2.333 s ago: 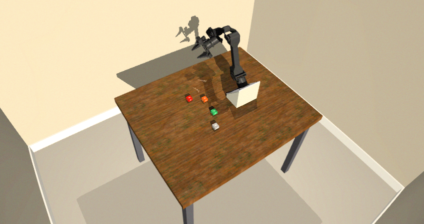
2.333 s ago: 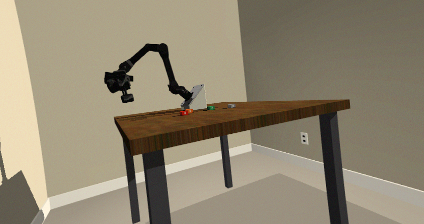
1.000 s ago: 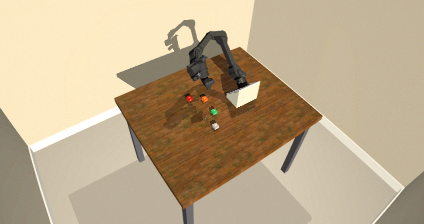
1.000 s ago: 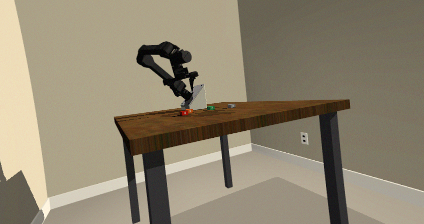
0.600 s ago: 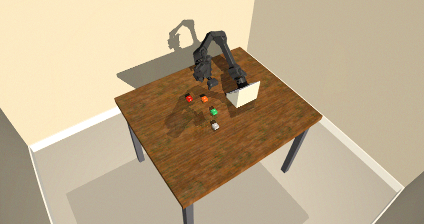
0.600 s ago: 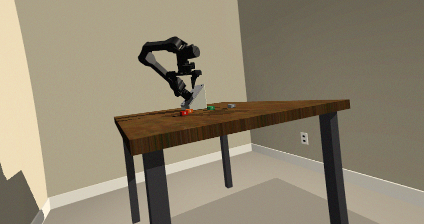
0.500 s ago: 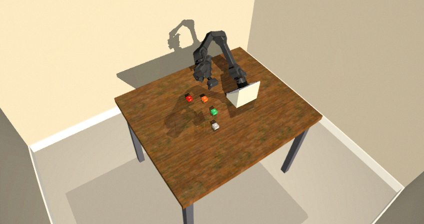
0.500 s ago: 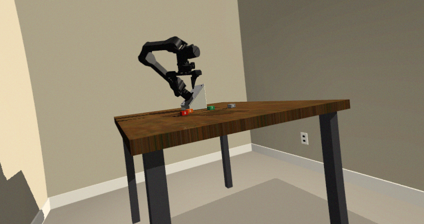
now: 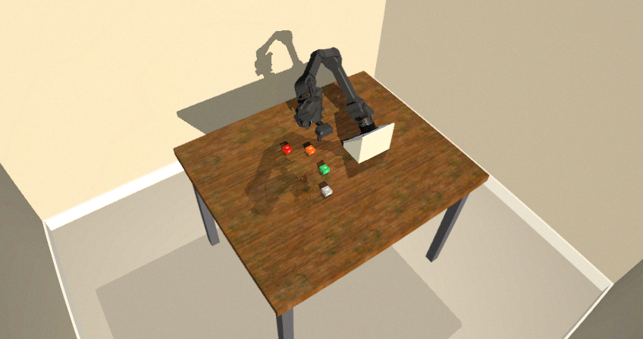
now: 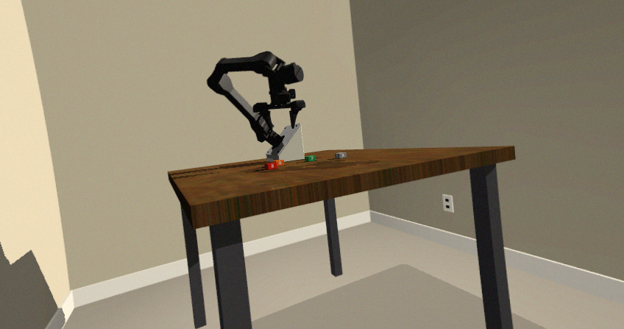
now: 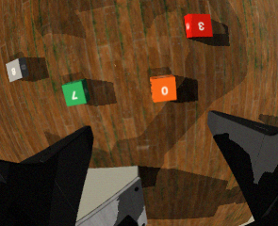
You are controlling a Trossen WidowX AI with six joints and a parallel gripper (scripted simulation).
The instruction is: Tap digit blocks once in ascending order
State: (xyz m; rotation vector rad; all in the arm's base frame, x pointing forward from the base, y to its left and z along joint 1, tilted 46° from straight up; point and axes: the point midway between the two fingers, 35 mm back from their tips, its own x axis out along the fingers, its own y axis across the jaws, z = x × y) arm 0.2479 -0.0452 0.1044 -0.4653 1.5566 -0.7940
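My gripper tip is now 10 mm past the orange block, 30 mm to the left of it and 120 mm above it. Also, from my gripper tip: white block (90 mm ahead, 190 mm to the left, 120 mm below); green block (20 mm ahead, 100 mm to the left, 120 mm below); red block (60 mm ahead, 100 mm to the right, 120 mm below).
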